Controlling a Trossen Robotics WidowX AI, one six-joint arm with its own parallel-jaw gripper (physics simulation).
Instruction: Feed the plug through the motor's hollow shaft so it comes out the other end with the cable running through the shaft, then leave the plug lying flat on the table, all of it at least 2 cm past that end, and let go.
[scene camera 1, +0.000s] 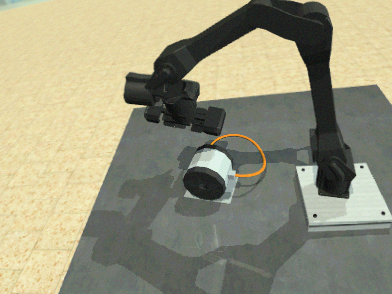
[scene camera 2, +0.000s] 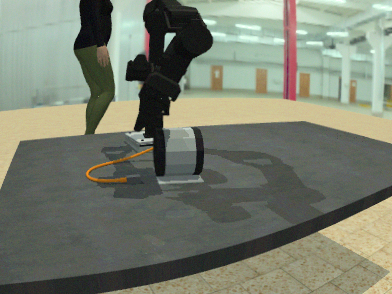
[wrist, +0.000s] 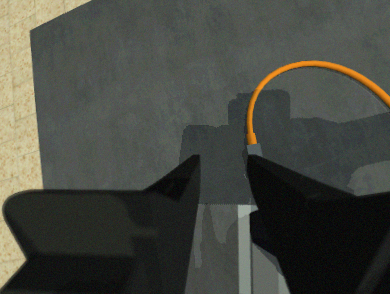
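Where they show: gripper, between the fingertips: (scene camera 1: 190, 128) (scene camera 2: 136, 131) (wrist: 223, 162); arm's base, origin of its link: (scene camera 1: 333, 186).
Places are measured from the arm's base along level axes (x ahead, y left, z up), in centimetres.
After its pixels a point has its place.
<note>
The motor (scene camera 1: 212, 161) @(x 26.8, y 1.9, z 6.9 cm) (scene camera 2: 179, 152) @(x 33.6, y 0.5, z 3.3 cm), a white drum with black end caps, lies on a pale base plate (scene camera 1: 226, 199) @(x 23.9, y 4.9, z -2.8 cm) (scene camera 2: 180, 180) @(x 33.2, y 0.9, z -2.9 cm) (wrist: 244, 270) @(x 34.1, y 3.1, z -2.9 cm). The shaft's near end (scene camera 1: 203, 186) @(x 29.1, y 4.9, z 1.2 cm) is a small dark centre. The orange cable (scene camera 1: 265, 160) @(x 16.1, y -7.9, z -1.5 cm) (scene camera 2: 88, 173) @(x 26.3, y -19.1, z -2.7 cm) (wrist: 310, 64) @(x 25.7, y -19.1, z -2.6 cm) leaves the motor's side and loops around to its far end, outside the shaft. The grey plug (scene camera 2: 134, 179) @(x 33.0, y -8.7, z -2.2 cm) (wrist: 254, 149) @(x 32.4, y -9.8, z -1.7 cm) lies on the table off that far end; in the wrist view the right finger partly hides it. My gripper (wrist: 223, 162) @(x 35.2, y -8.3, z 8.1 cm) is partly open and empty, above the table, with the plug outside the finger gap.
The arm's silver mounting plate (scene camera 1: 312, 217) @(x 4.3, y 9.5, z 0.4 cm) is bolted at the right in scene camera 1. The dark table (scene camera 1: 150, 260) @(x 36.6, y 23.6, z -3.0 cm) (scene camera 2: 75, 235) @(x 54.7, y -19.6, z -3.0 cm) (wrist: 125, 75) @(x 48.9, y -21.3, z -3.0 cm) has edges at the left in scene camera 1 and the wrist view. Arm shadows cross it. A person (scene camera 2: 95, 60) stands behind the table.
</note>
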